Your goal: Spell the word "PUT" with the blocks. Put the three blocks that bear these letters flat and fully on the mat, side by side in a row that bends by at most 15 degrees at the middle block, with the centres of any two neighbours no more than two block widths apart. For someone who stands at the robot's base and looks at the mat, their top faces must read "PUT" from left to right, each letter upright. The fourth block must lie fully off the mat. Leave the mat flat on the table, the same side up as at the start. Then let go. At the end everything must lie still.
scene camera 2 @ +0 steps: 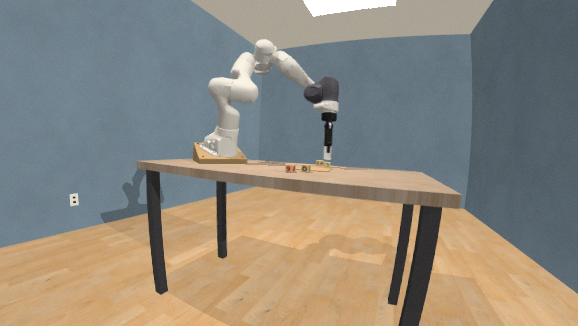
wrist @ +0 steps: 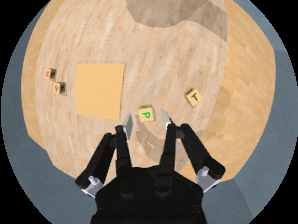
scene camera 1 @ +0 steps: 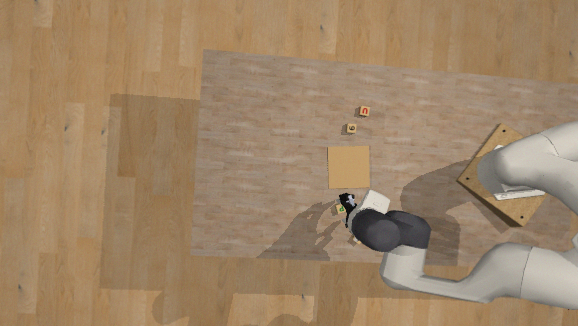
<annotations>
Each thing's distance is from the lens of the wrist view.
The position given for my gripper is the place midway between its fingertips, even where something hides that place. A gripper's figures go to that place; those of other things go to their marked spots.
my gripper (wrist: pixel 146 116): 0.22 m
tan mat (wrist: pixel 98 87): 0.27 m
</annotations>
